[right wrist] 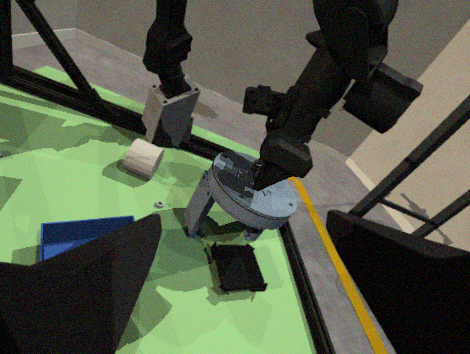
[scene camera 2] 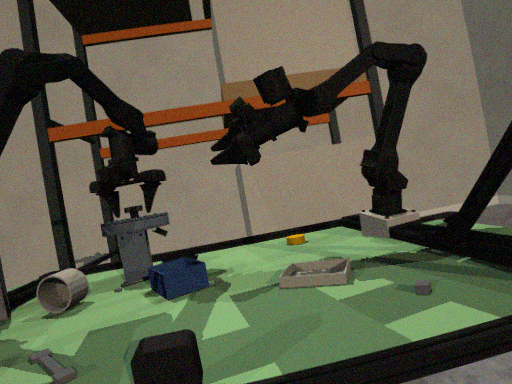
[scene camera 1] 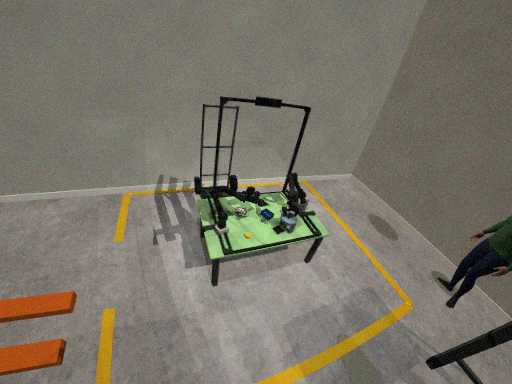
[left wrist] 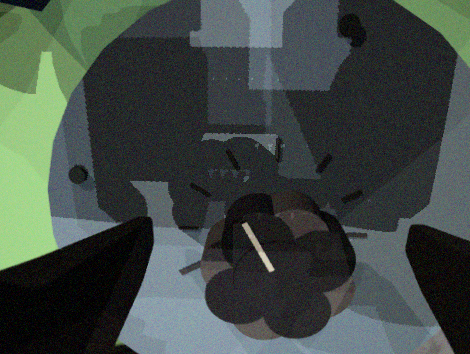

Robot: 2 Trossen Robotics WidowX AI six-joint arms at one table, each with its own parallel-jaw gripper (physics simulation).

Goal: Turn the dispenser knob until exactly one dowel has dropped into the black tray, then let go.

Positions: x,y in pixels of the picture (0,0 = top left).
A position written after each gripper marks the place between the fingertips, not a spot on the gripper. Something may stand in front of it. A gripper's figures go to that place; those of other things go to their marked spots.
Scene:
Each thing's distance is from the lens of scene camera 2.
left gripper (scene camera 2: 133,215): 0.85 m
right gripper (scene camera 2: 211,155): 0.72 m
shallow grey tray (scene camera 2: 336,271): 0.56 m
blue bin (scene camera 2: 178,277): 0.59 m

